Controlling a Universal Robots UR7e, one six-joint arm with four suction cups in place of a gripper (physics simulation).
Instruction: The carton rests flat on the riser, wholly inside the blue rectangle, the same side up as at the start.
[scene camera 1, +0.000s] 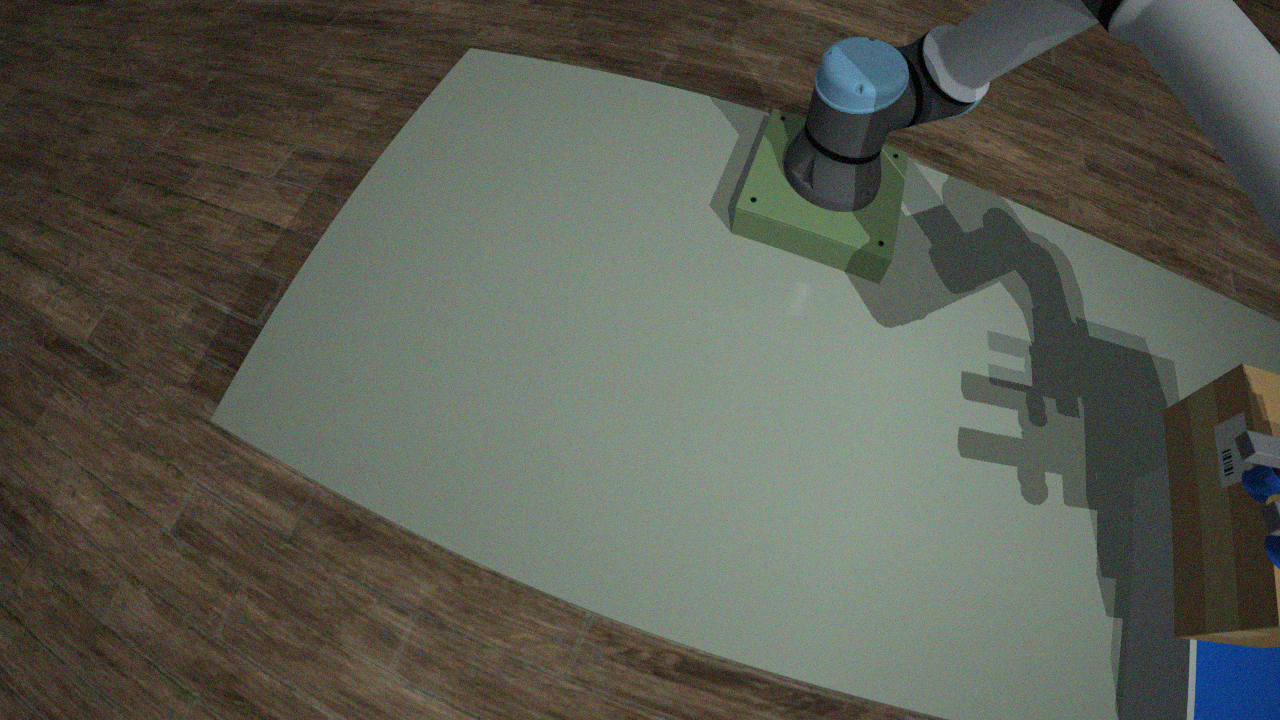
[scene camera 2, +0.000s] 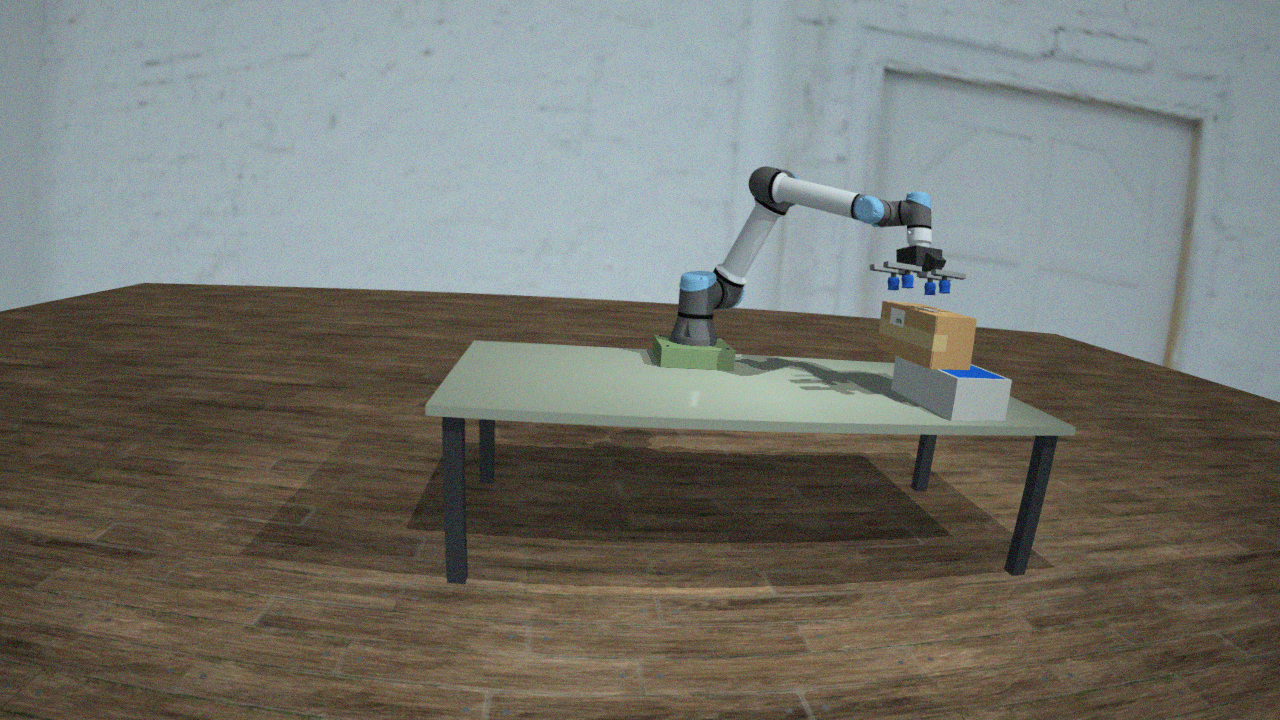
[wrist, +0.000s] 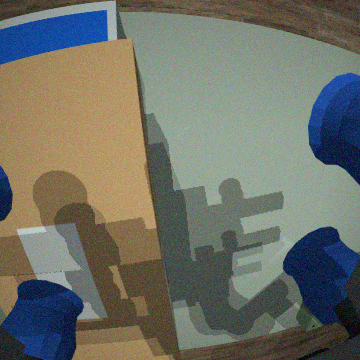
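The brown carton lies on the grey riser at the table's right end, with a white label on top. It covers part of the blue rectangle; one end of the rectangle shows bare beyond the carton. My suction gripper hovers a little above the carton, apart from it and off to one side of its middle. In the wrist view the blue suction cups hang free with nothing on them.
The green-grey table carries the arm's green base block at its back edge. The arm's shadow falls on the table beside the riser. Wooden floor lies all around, and a white wall behind.
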